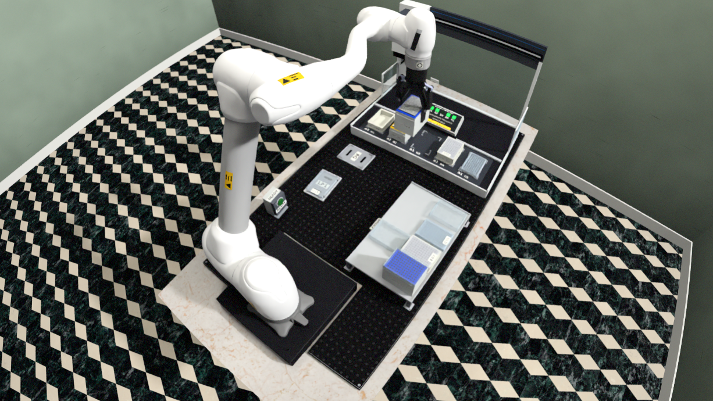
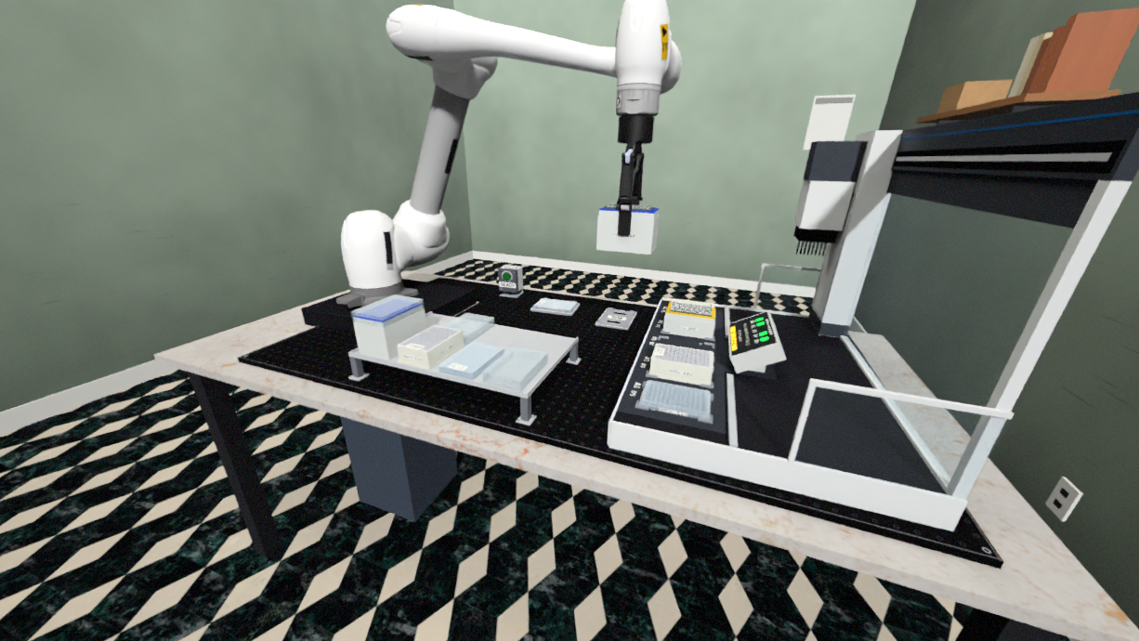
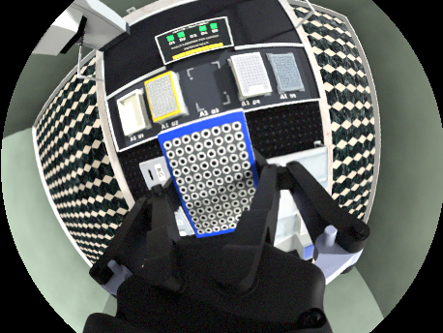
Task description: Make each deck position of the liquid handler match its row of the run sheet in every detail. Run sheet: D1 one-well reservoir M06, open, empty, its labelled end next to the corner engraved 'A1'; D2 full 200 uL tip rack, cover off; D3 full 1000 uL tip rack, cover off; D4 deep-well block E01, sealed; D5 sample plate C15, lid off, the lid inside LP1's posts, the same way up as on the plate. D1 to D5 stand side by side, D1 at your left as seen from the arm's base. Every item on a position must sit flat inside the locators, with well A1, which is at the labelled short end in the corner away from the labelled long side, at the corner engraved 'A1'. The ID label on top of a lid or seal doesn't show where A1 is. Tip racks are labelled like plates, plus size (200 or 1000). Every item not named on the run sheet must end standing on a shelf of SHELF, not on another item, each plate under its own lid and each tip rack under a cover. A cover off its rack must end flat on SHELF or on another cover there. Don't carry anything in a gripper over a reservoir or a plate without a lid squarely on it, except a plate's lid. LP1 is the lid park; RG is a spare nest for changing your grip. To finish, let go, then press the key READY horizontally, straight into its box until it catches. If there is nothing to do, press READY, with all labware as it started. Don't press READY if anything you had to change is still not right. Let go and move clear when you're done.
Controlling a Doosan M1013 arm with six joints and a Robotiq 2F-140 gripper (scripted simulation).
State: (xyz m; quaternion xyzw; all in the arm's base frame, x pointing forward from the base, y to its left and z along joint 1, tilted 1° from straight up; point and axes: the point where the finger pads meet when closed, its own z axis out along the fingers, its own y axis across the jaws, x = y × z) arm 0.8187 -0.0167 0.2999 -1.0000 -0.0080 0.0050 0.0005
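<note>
The yellow-rimmed tip rack lies 16 cm ahead of my hand, 11 cm to the left of it and 26 cm below it. Also, from my hand: white one-well reservoir: 16 cm ahead, 24 cm to the left, 29 cm below; grey RG nest: 6 cm behind, 23 cm to the left, 35 cm below; blue-rimmed tip rack: 1 cm behind, 1 cm to the right.
</note>
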